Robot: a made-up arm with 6 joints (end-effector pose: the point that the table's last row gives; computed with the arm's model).
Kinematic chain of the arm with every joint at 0, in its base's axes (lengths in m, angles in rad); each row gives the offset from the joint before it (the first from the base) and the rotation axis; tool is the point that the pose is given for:
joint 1: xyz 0 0 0.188 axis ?
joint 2: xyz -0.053 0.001 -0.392 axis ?
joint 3: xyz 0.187 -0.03 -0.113 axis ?
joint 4: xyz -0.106 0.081 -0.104 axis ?
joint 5: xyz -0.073 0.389 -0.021 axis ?
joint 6: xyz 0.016 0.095 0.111 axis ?
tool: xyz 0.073 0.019 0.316
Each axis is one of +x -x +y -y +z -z.
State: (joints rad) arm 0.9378 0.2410 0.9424 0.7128 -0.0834 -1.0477
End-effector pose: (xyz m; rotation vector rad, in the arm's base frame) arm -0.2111 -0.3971 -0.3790 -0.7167 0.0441 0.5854
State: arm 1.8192 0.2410 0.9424 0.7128 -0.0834 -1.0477
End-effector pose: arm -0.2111 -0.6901 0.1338 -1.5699 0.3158 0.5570
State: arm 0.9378 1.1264 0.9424 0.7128 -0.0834 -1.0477
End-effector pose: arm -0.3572 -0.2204 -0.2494 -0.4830 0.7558 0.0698
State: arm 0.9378 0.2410 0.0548 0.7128 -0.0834 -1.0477
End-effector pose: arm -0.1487 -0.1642 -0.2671 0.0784 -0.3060 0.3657
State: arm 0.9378 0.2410 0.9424 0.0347 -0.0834 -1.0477
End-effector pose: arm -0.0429 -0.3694 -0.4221 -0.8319 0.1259 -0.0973
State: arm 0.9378 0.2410 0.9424 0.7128 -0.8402 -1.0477
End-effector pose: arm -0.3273 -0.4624 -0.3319 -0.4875 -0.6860 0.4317
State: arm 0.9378 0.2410 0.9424 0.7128 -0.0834 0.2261
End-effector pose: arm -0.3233 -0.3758 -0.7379 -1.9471 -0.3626 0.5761
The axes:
joint 1: -x
joint 2: +y
joint 3: -x
joint 4: -y
joint 5: +z
joint 6: -x

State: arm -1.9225 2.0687 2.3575 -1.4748 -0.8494 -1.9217
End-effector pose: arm -0.3885 0.3238 0.1251 0.7684 -0.0480 0.5776
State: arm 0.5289 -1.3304 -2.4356 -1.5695 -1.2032 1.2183
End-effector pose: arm -0.5357 -0.1316 0.2612 -1.3504 -0.2381 1.3430
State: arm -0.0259 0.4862 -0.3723 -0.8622 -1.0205 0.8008
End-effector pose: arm 0.3636 0.5565 -0.4173 -0.9107 1.6579 -0.1518
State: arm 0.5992 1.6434 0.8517 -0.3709 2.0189 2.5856
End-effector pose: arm -0.5816 0.0876 0.0614 -0.1504 -0.1889 2.1413
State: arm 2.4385 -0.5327 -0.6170 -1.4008 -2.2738 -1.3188
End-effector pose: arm -0.0538 -0.1943 -0.0241 -1.4538 -1.9360 -0.2695
